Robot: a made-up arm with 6 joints. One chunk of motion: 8 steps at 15 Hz.
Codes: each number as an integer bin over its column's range. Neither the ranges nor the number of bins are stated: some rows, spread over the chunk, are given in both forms.
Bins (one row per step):
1: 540 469 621 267 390 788
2: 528 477 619 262 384 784
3: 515 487 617 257 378 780
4: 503 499 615 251 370 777
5: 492 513 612 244 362 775
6: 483 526 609 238 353 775
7: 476 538 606 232 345 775
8: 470 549 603 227 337 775
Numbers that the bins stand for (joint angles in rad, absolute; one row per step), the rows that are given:
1: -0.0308 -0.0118 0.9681 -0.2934 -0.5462 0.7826
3: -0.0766 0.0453 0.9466 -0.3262 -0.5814 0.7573
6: -0.1352 0.1691 0.9036 -0.3886 -0.6547 0.7415
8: -0.1590 0.2421 0.8714 -0.4247 -0.7016 0.7415
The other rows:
2: -0.0528 0.0136 0.9574 -0.3098 -0.5638 0.7699
4: -0.0986 0.0834 0.9359 -0.3459 -0.6048 0.7478
5: -0.1187 0.1278 0.9197 -0.3689 -0.6283 0.7415
7: -0.1480 0.2072 0.8875 -0.4083 -0.6781 0.7415

